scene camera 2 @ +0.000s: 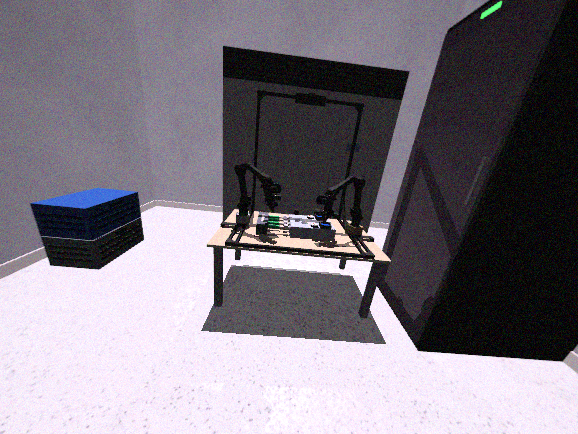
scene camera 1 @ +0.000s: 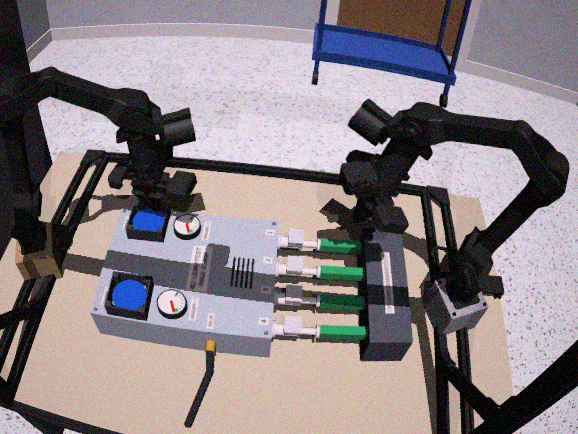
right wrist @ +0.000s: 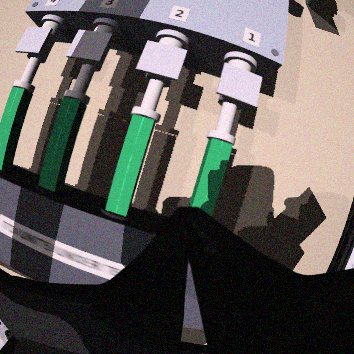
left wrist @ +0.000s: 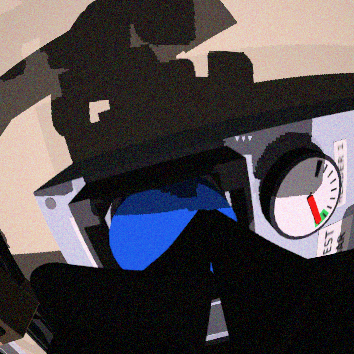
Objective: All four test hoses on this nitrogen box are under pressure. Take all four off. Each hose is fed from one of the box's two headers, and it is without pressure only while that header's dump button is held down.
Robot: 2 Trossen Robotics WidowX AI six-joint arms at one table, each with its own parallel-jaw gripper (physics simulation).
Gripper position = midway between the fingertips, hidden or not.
Note:
My left gripper (scene camera 1: pixel 157 210) is shut and holds nothing. My right gripper (scene camera 1: pixel 355 221) is shut and holds nothing. Further things: a grey nitrogen box (scene camera 1: pixel 220 276), a blue dump button (scene camera 1: pixel 130 294) and a dark block (scene camera 1: pixel 386 314).
My left gripper also shows in the left wrist view (left wrist: pixel 206 218). My right gripper shows as well in the right wrist view (right wrist: pixel 186 216). The grey nitrogen box also shows in the right wrist view (right wrist: pixel 255 43) and in the left wrist view (left wrist: pixel 266 164).

